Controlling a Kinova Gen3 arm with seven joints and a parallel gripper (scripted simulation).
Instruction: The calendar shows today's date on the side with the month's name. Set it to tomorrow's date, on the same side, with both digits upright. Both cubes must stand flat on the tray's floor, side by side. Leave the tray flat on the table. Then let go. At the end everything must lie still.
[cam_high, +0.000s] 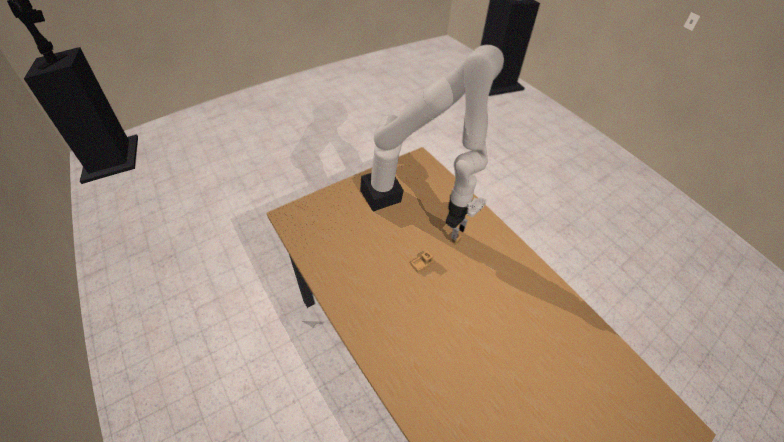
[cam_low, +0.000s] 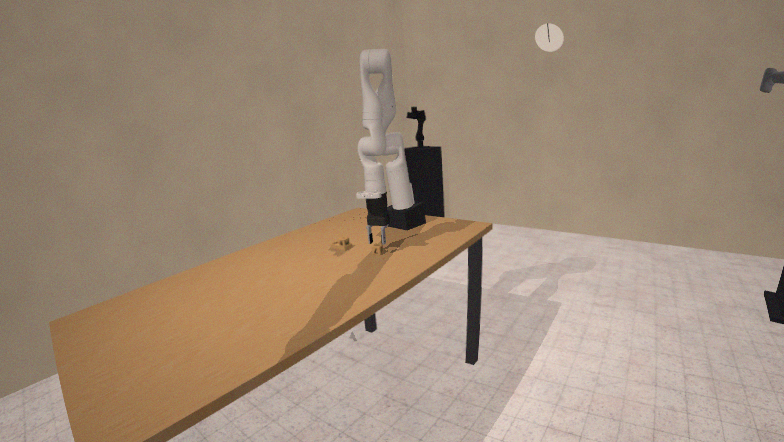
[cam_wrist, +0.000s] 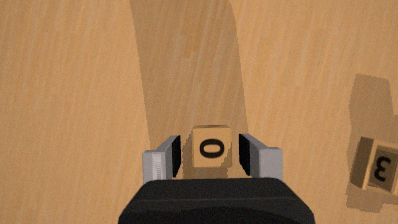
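Right now my hand is 4 cm above the wooden date cube. From my hand the other things lie so: wooden tray (5 cm ahead, 17 cm to the right, 5 cm below).
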